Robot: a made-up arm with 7 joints. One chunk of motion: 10 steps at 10 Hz.
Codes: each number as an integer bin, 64 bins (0 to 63) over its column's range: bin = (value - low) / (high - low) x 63, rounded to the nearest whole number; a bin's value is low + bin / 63 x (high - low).
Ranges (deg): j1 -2..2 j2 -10..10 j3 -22..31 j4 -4..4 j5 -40..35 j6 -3..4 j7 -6..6
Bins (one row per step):
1: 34 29 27 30 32 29 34
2: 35 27 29 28 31 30 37
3: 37 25 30 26 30 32 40
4: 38 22 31 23 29 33 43
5: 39 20 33 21 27 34 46
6: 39 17 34 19 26 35 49
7: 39 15 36 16 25 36 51
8: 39 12 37 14 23 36 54
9: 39 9 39 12 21 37 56
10: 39 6 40 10 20 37 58
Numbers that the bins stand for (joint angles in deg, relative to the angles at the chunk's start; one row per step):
1: 0.16 -0.79 0.71 -0.19 -1.90 0.22 0.48
2: 0.22 -1.43 2.40 -0.44 -3.10 0.33 1.05
3: 0.35 -2.06 3.24 -0.70 -4.29 0.56 1.62
4: 0.41 -3.02 4.08 -1.08 -5.48 0.67 2.19
5: 0.48 -3.65 5.76 -1.33 -7.86 0.78 2.76
6: 0.48 -4.60 6.60 -1.59 -9.05 0.89 3.33
7: 0.48 -5.24 8.29 -1.97 -10.24 1.00 3.71
8: 0.48 -6.19 9.13 -2.22 -12.62 1.00 4.29
9: 0.48 -7.14 10.81 -2.48 -15.00 1.11 4.67
10: 0.48 -8.10 11.65 -2.73 -16.19 1.11 5.05

